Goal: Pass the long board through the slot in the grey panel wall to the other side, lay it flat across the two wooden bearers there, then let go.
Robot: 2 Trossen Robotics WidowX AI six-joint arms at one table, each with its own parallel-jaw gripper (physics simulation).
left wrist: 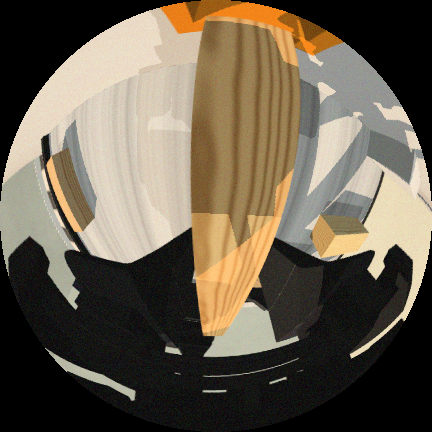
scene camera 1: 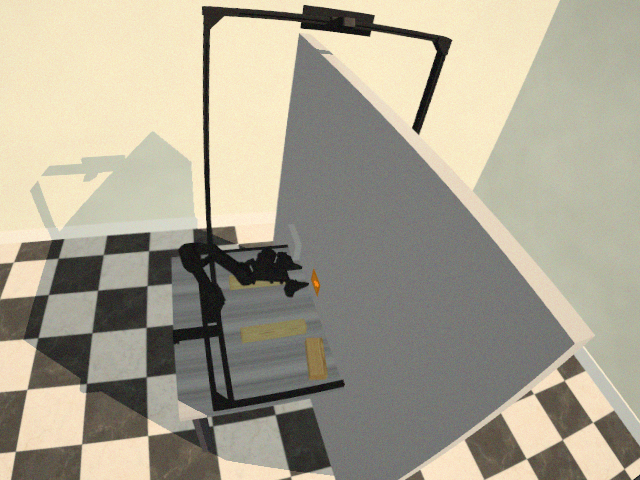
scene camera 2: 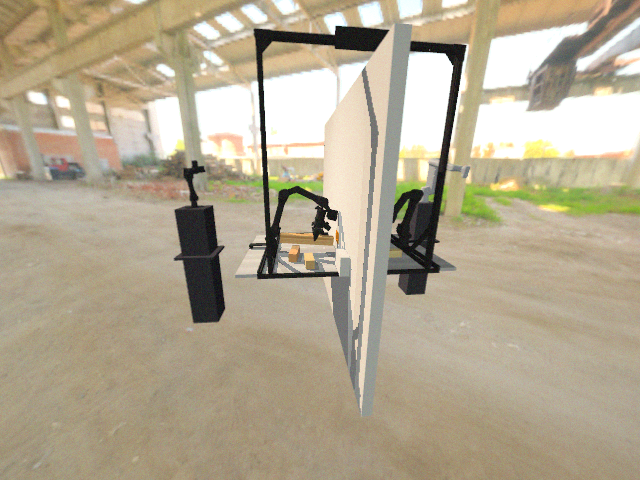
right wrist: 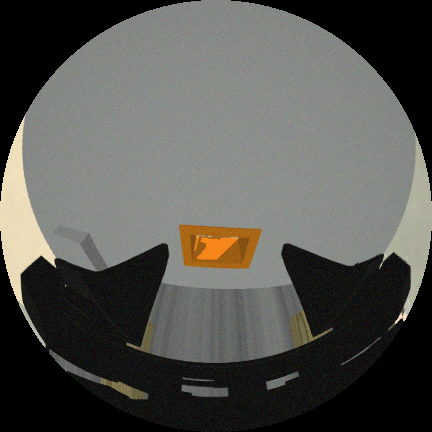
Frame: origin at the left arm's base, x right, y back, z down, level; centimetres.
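Seen in the pictures: left gripper, fingertip midpoint: [left wrist: 224, 232] [scene camera 2: 314, 240]; right gripper, fingertip midpoint: [scene camera 1: 305, 275] [right wrist: 227, 250]; right arm's base, link origin: [scene camera 1: 211, 316] [scene camera 2: 403, 245].
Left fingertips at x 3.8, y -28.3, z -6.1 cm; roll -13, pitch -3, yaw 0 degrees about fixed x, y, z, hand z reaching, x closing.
A point is followed by its place in that frame.
The long board [scene camera 2: 305, 238] {x 5.7, y -22.4, z -7.9 cm} [left wrist: 245, 125] is roughly level, pointing at the orange-framed slot [scene camera 1: 315, 273] {x 6.4, y -48.3, z -11.5 cm} [scene camera 2: 337, 236] {x 1.0, y -44.0, z -7.5 cm} [left wrist: 177, 20] [right wrist: 220, 231] {x 4.4, y -48.5, z -11.3 cm} in the panel wall [scene camera 1: 403, 248] {x -35.8, y -48.2, z -67.0 cm} [scene camera 2: 351, 155] {x 33.4, y -43.2, z -56.9 cm} [right wrist: 220, 125] {x 5.2, y -48.3, z -22.1 cm}. Its far end overlaps the frame in the left wrist view; whether it is inside I cannot tell. No board shows beyond the wall. My left gripper [scene camera 2: 316, 237] {x 3.8, y -28.3, z -6.1 cm} [left wrist: 224, 232] {x 3.8, y -28.3, z -6.1 cm} is shut on the board. My right gripper [scene camera 1: 303, 275] {x 4.2, y -53.5, z -13.5 cm} [right wrist: 227, 250] {x 4.2, y -53.5, z -13.5 cm} is open and empty, facing the slot across a short gap. The two bearers [scene camera 1: 273, 330] {x -11.9, y -69.1, z -2.5 cm} [scene camera 1: 237, 282] {x 13.8, y -79.1, z -2.4 cm} lie on the table on its side.
Another wooden block [scene camera 1: 315, 359] {x -26.7, y -56.5, z -1.9 cm} lies by the wall on the bearers' side. Two blocks [scene camera 2: 294, 253] {x 20.1, y -15.3, z -3.1 cm} [scene camera 2: 309, 260] {x 31.7, y -23.3, z -3.1 cm} lie on the left gripper's side. A grey bracket-like piece [scene camera 1: 295, 240] {x 30.1, y -50.4, z -8.1 cm} [right wrist: 94, 250] {x 27.0, y -49.0, z -4.4 cm} is on the wall near the slot. A black frame [scene camera 1: 207, 129] {x 34.2, y -88.3, z -61.7 cm} [scene camera 2: 263, 129] {x 38.0, y -3.1, z -66.4 cm} stands around the table.
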